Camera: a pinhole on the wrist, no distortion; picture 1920 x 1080 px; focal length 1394.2 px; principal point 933.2 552.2 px. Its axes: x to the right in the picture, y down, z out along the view. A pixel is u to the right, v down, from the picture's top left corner.
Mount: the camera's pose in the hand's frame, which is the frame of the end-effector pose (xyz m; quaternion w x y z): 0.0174 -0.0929 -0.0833 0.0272 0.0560 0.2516 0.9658
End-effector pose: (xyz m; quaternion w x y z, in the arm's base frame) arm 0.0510 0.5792 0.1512 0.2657 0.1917 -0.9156 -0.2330
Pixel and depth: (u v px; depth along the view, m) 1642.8 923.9 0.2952
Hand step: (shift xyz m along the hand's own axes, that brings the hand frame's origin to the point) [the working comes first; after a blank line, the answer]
In the camera's frame: 0.1502 0.0787 0.2952

-0.0976 -0.0068 0.2254
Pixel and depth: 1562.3 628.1 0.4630
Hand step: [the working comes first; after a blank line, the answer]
In the camera's frame: 0.2089 0.0252 0.4630

-0.1341 0.1256 0.3502
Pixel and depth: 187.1 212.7 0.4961
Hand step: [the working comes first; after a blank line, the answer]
In the camera's frame: -0.2655 -0.1208 0.4961

0.3442 0.2306 0.2627
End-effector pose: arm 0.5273 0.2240 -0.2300 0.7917 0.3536 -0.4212 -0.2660
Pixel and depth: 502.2 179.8 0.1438
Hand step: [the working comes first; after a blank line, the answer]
In the camera's frame: -0.0445 -0.0384 0.1438

0.0800 0.0065 0.0184
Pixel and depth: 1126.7 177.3 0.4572
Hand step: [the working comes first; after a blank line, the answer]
In the camera's frame: 0.0635 -0.1229 0.4572

0.0131 0.2402 0.2590
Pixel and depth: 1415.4 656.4 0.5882
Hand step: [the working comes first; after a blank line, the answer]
In the camera's frame: 0.2034 0.0440 0.5882

-0.1138 0.1693 0.4675
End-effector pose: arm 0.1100 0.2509 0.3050 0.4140 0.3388 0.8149 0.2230
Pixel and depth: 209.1 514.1 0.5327
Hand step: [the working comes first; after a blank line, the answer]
In the camera's frame: -0.2767 -0.0146 0.5327

0.3572 0.1547 0.3454
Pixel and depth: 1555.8 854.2 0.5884
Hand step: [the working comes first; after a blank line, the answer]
In the camera's frame: 0.2628 0.1275 0.5884

-0.1747 0.1014 0.5141
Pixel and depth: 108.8 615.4 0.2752
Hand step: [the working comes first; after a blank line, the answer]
In the camera's frame: -0.1627 0.0125 0.2752

0.2121 0.0160 0.1461
